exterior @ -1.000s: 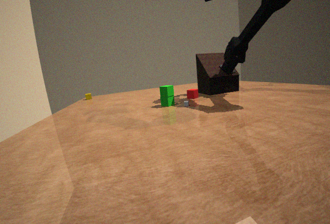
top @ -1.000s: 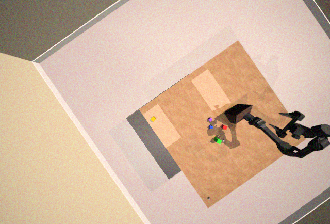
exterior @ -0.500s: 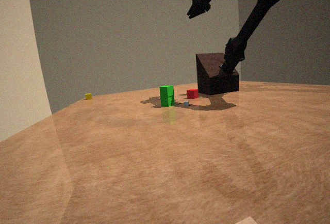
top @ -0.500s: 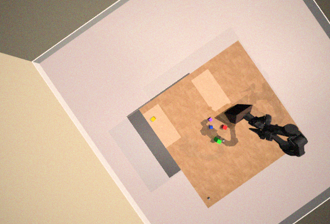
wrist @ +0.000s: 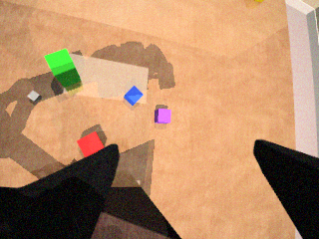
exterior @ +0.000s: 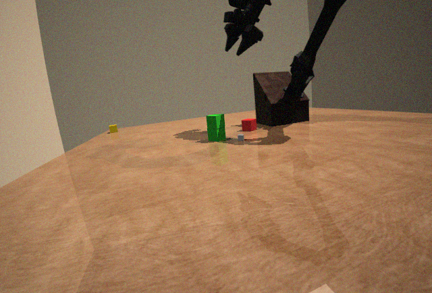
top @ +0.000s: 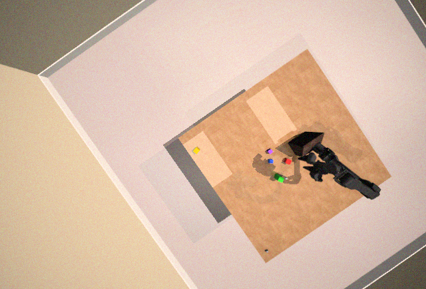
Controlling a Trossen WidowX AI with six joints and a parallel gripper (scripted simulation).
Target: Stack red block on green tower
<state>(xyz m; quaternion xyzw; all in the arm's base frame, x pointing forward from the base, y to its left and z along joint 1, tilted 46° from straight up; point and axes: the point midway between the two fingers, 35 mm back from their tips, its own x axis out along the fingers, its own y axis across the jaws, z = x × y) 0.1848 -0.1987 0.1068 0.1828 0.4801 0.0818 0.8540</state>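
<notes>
The red block lies 26 cm below my gripper tip, 7 cm to the left of it and 1 cm behind it. Round my gripper tip: small white cube (27 cm below, 18 cm to the left, 9 cm ahead); then purple cube (27 cm below, 8 cm to the right, 5 cm ahead); then blue cube (27 cm below, 10 cm ahead, 1 cm to the right).
</notes>
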